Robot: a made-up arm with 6 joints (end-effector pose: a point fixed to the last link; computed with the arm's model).
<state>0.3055 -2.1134 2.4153 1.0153 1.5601 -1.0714</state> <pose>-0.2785 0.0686 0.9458 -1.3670 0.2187 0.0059</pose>
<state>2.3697 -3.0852 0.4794 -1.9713 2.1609 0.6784</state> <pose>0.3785 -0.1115 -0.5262 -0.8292 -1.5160 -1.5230</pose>
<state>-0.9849 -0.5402 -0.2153 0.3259 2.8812 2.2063</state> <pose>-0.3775 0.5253 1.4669 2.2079 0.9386 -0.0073</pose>
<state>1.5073 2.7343 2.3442 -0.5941 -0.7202 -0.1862</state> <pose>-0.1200 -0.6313 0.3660 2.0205 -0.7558 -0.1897</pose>
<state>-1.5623 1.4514 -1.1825 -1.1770 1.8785 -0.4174</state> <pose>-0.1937 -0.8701 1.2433 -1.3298 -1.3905 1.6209</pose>
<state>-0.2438 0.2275 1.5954 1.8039 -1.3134 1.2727</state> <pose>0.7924 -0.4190 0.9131 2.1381 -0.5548 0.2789</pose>
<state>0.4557 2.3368 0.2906 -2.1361 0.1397 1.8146</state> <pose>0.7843 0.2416 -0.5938 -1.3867 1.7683 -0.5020</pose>
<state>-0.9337 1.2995 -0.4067 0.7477 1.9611 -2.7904</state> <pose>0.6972 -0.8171 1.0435 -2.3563 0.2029 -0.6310</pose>
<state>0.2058 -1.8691 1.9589 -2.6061 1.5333 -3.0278</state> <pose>-0.5778 -0.3211 1.1161 1.1690 -1.2873 0.3175</pose>
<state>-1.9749 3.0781 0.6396 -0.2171 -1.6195 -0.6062</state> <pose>0.1446 0.2009 -0.6780 0.7627 2.1358 -1.8860</pose>
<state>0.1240 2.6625 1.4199 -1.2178 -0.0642 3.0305</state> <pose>-0.5273 -0.1650 -0.4047 -1.0122 -1.8613 1.0226</pose>
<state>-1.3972 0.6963 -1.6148 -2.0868 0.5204 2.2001</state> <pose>-0.2557 0.3177 1.4945 -0.0235 -1.6681 -1.1780</pose>
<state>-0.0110 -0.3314 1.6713 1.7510 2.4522 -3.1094</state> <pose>0.3449 0.0226 1.2695 -0.7952 -1.3071 0.2886</pose>
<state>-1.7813 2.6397 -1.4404 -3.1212 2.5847 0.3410</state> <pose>-0.2877 -0.7533 0.4038 -0.7248 0.9821 0.7826</pose>
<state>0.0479 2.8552 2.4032 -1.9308 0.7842 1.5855</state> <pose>-0.5917 -0.2513 0.4771 1.4773 -0.9714 -0.3163</pose>
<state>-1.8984 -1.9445 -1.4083 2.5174 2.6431 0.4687</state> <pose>0.0348 0.2497 -0.1804 0.7311 0.0868 1.6821</pose>
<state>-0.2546 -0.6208 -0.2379 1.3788 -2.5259 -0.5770</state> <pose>-0.8720 0.0735 1.3402 2.4530 -1.2895 1.2295</pose>
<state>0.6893 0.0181 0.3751 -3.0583 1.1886 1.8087</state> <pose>0.1421 -0.0122 1.9107 1.0358 -0.4494 -1.1542</pose>
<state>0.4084 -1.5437 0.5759 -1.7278 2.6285 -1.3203</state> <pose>-0.8721 -0.5280 0.9527 -0.2054 1.9309 -0.7215</pose>
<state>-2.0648 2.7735 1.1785 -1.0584 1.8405 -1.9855</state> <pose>0.0098 0.3832 -0.2800 -0.8818 0.4601 1.9326</pose>
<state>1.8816 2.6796 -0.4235 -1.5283 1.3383 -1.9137</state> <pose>-0.0236 0.7780 -0.4362 1.2496 1.8721 1.0587</pose>
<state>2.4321 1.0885 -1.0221 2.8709 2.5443 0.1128</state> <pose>-0.2661 0.2930 1.4215 0.6965 2.3041 -0.9904</pose>
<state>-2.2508 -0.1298 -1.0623 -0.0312 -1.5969 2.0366</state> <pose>0.5044 0.6294 1.2511 -2.4013 0.6417 -0.1656</pose>
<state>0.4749 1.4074 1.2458 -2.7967 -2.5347 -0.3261</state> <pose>0.6560 0.2346 0.0714 -0.7308 -0.5508 2.1549</pose>
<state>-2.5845 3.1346 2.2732 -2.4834 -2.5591 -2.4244</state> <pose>0.3075 0.2005 0.5178 1.7718 1.0388 -2.1169</pose>
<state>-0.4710 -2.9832 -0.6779 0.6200 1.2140 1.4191</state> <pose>0.1984 -0.0176 -0.7176 -1.6055 -1.5909 -0.0758</pose>
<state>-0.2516 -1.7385 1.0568 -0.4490 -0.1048 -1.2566</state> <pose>-1.0454 0.2465 1.2294 0.8157 -1.0332 -2.4133</pose>
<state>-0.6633 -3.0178 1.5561 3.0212 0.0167 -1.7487</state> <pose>-0.8542 0.5036 0.0491 -0.6457 -1.2337 0.2507</pose>
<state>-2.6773 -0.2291 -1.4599 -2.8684 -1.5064 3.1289</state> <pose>0.7997 0.4349 1.1549 0.6736 0.2448 2.9663</pose>
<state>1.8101 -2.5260 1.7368 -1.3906 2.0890 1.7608</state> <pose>0.3424 -0.6752 0.6211 1.5035 2.1208 1.3668</pose>
